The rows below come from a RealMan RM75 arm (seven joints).
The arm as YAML. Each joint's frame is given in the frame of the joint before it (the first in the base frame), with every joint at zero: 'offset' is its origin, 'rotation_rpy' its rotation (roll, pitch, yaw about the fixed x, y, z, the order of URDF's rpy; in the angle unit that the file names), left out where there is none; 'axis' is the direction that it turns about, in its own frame. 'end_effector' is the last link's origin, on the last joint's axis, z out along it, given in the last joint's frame.
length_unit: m
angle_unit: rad
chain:
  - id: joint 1
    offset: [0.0, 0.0, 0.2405]
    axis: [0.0, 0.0, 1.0]
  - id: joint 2
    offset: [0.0, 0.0, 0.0]
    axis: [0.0, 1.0, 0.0]
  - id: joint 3
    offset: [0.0, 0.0, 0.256]
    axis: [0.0, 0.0, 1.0]
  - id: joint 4
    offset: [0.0, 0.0, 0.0]
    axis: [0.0, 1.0, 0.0]
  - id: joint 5
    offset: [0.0, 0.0, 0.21]
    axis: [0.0, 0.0, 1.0]
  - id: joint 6
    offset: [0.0, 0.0, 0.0]
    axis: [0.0, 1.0, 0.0]
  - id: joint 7
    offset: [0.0, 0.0, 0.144]
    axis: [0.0, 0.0, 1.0]
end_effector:
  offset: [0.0, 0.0, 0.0]
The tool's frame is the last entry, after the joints.
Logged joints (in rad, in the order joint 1, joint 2, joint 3, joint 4, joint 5, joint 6, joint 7), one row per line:
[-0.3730 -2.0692 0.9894 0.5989 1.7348 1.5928 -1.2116]
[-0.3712 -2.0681 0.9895 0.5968 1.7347 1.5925 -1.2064]
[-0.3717 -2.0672 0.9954 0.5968 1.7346 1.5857 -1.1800]
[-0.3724 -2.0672 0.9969 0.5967 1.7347 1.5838 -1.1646]
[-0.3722 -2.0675 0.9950 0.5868 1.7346 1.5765 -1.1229]
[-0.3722 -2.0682 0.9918 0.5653 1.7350 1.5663 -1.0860]
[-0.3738 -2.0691 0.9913 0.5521 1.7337 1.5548 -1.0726]
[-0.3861 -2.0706 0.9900 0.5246 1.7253 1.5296 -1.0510]
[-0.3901 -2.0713 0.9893 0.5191 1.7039 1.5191 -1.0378]
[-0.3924 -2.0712 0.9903 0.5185 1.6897 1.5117 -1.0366]
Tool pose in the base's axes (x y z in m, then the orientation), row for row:
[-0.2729 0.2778 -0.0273 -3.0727 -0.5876 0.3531]
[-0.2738 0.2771 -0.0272 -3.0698 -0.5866 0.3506]
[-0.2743 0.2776 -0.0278 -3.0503 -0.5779 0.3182]
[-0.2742 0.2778 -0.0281 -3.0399 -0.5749 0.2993]
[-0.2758 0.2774 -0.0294 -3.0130 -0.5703 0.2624]
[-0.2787 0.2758 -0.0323 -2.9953 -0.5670 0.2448]
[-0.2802 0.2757 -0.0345 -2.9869 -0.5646 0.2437]
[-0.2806 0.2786 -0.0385 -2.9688 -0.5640 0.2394]
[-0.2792 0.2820 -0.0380 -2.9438 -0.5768 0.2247]
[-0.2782 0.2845 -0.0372 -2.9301 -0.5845 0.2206]
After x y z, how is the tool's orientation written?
As angles about the fixed x, y, z axes (roll, pitch, yaw), in radians.
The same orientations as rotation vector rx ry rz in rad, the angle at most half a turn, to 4 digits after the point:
[-2.8060 -0.5308 -0.8333]
[-2.8052 -0.5283 -0.8309]
[-2.8079 -0.4897 -0.8159]
[-2.8088 -0.4668 -0.8107]
[-2.8030 -0.4238 -0.7999]
[-2.7959 -0.4047 -0.7915]
[-2.7898 -0.4055 -0.7849]
[-2.7752 -0.4046 -0.7775]
[-2.7519 -0.3928 -0.7882]
[-2.7371 -0.3919 -0.7941]

